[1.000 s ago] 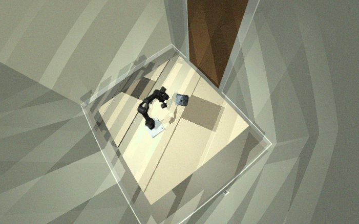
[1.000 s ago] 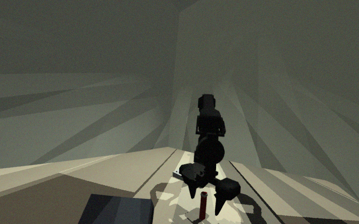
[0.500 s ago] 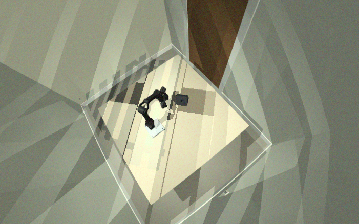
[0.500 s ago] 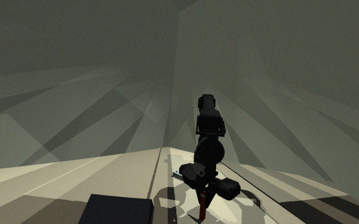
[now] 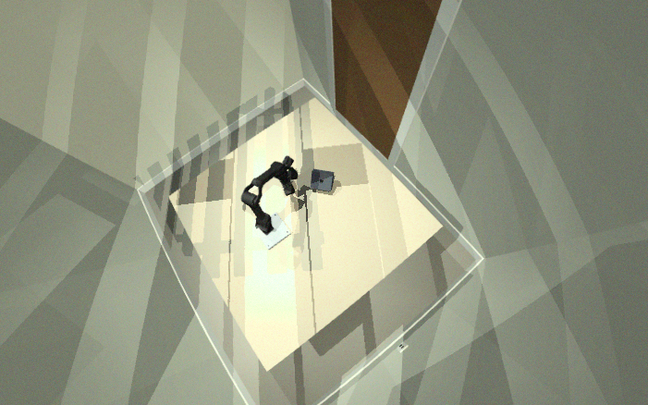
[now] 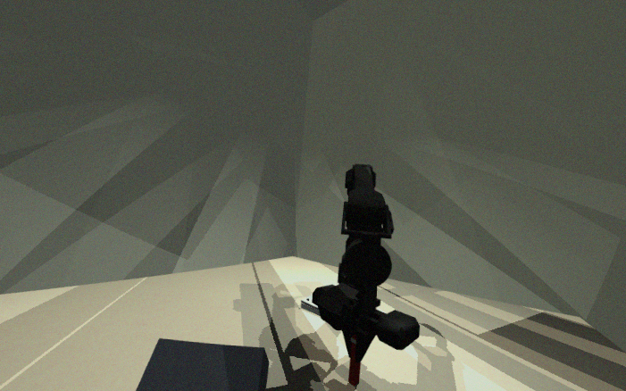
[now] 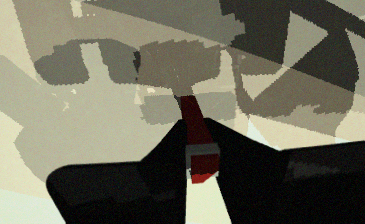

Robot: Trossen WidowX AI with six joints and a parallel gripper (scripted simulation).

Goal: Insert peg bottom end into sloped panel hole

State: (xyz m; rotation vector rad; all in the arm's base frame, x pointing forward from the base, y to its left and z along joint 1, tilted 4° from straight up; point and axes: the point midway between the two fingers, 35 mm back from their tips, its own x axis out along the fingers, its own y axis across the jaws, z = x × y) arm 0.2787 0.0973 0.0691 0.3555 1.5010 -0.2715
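My gripper tip is 17 cm short of the panel, 14 cm to the left of it and 2 cm below it. The rest, counted from my gripper tip: red peg (2 cm above).
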